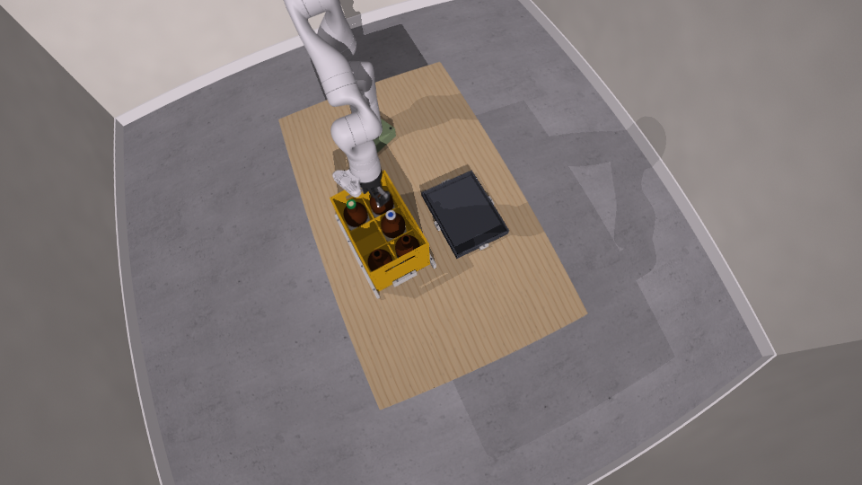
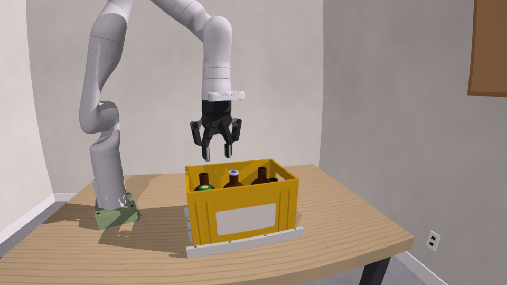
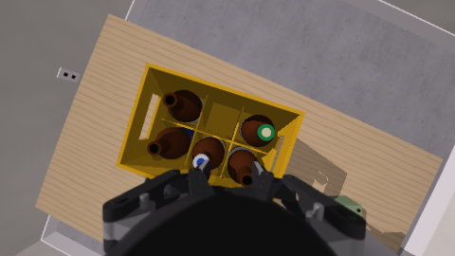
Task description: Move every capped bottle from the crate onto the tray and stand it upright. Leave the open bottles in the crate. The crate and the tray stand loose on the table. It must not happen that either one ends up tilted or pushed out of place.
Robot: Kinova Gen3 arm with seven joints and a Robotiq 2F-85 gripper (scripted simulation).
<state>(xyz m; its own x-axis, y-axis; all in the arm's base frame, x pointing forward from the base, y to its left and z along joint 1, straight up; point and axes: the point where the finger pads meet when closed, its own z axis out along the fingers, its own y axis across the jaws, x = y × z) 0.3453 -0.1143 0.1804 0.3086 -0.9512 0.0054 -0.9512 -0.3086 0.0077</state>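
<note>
The yellow crate lies 50 mm ahead of my hand, 20 mm to the right of it and 140 mm below it. The rest, counted from my hand: dark tray 80 mm ahead, 260 mm to the left, 210 mm below; then blue-capped brown bottle 50 mm ahead, 30 mm to the left, 140 mm below.
</note>
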